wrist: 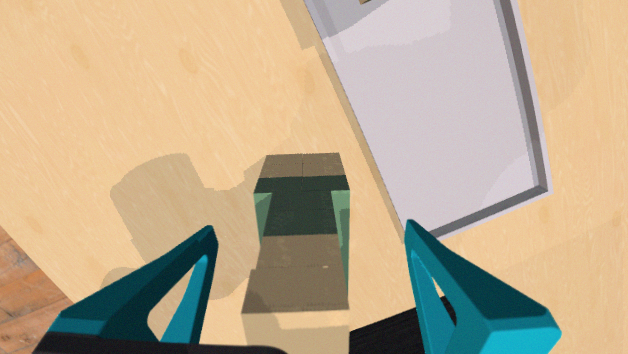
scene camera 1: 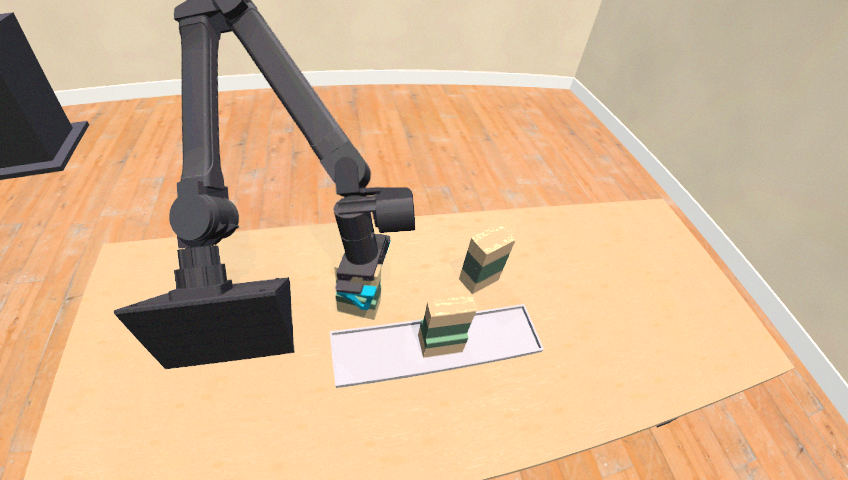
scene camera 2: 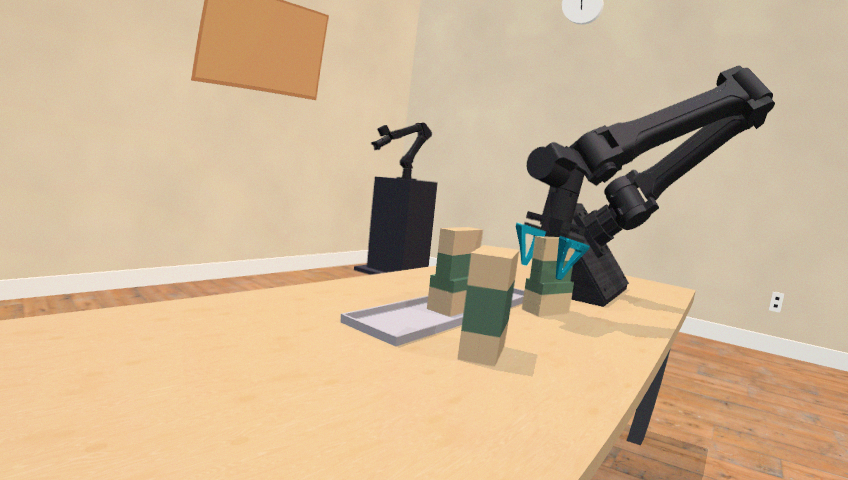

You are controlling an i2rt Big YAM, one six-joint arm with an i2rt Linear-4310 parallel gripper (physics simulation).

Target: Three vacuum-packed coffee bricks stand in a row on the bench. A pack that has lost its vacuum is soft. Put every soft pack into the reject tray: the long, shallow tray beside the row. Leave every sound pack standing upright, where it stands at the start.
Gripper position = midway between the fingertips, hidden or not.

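Observation:
The gripper (scene camera 2: 540, 272) (scene camera 1: 371, 289) (wrist: 308, 232) can be seen in the scene. With it are a coffee pack (scene camera 2: 447, 289), a coffee pack (scene camera 2: 492, 271) and a coffee pack (scene camera 2: 544, 295). The scene also has a reject tray (scene camera 1: 364, 355) and a reject tray (scene camera 2: 404, 338).

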